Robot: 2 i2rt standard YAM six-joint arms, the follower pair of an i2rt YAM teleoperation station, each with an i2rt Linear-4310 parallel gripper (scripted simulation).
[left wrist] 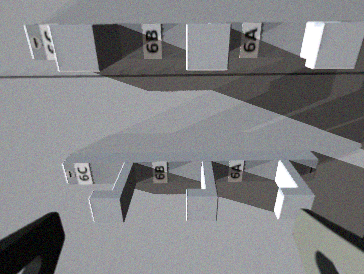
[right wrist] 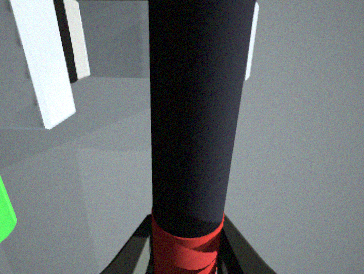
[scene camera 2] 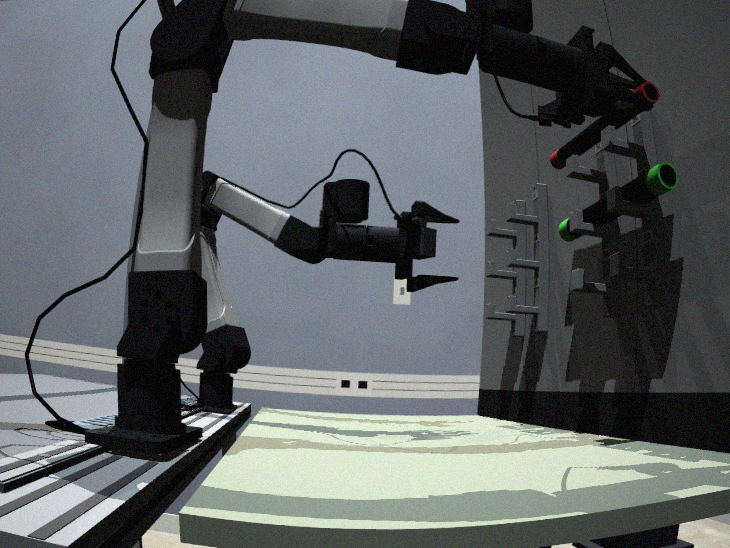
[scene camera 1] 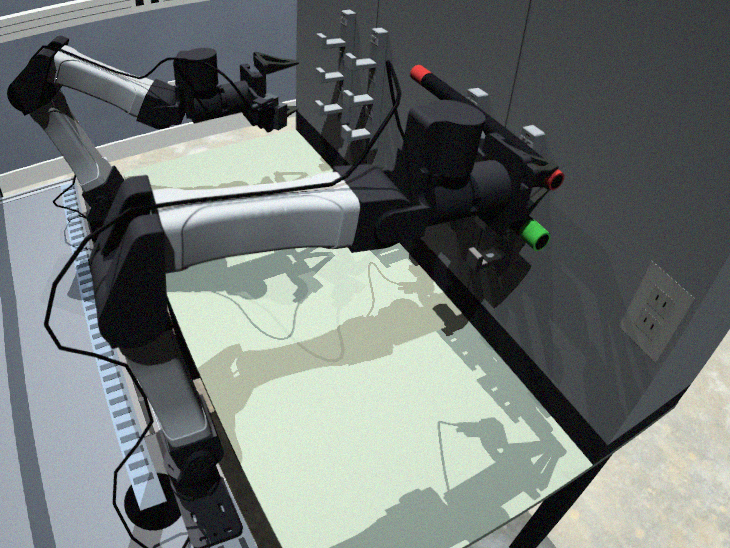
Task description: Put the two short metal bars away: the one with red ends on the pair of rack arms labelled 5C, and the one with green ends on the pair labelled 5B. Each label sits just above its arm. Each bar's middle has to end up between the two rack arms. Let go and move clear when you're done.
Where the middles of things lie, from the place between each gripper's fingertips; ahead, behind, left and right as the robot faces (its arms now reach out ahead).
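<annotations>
Red-ended bar [scene camera 1: 421, 75]: 140 mm to the left of my right hand [scene camera 2: 649, 97]. Green-ended bar [scene camera 2: 663, 177]: 10 mm ahead of my right hand, 140 mm to the left of it, 100 mm below it.
Green-ended bar: my left hand [scene camera 2: 458, 250] 390 mm to the left of it, 110 mm short of it, 10 mm above it. Red-ended bar: 100 mm above my left hand, 390 mm to the right of it, 100 mm ahead of it.
</annotations>
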